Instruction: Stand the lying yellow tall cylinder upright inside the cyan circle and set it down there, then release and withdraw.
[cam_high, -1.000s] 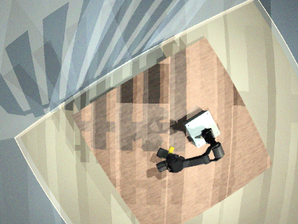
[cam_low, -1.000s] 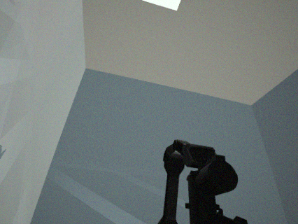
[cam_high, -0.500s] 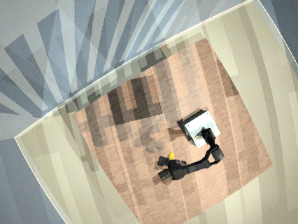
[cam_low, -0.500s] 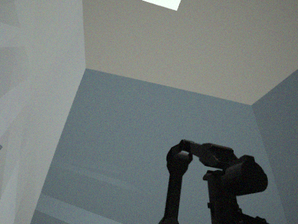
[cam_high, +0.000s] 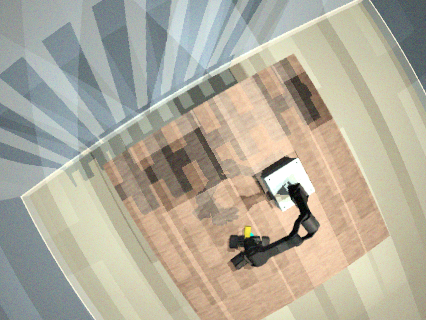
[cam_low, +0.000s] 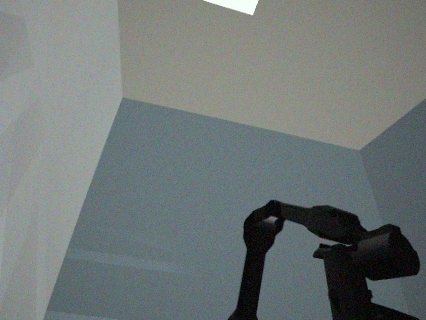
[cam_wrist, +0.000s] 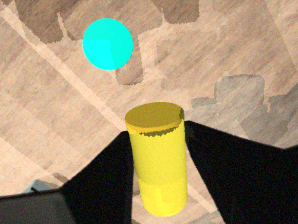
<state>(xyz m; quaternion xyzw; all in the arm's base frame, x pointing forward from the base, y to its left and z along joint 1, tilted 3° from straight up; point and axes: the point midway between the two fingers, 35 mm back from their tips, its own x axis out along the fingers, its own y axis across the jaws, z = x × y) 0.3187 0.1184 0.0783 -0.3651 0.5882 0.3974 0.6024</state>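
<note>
The cyan circle is 1 cm behind my gripper tip, 6 cm to the left of it and 14 cm below it. Also, from my gripper tip: yellow tall cylinder (1 cm behind, 2 cm to the right).
</note>
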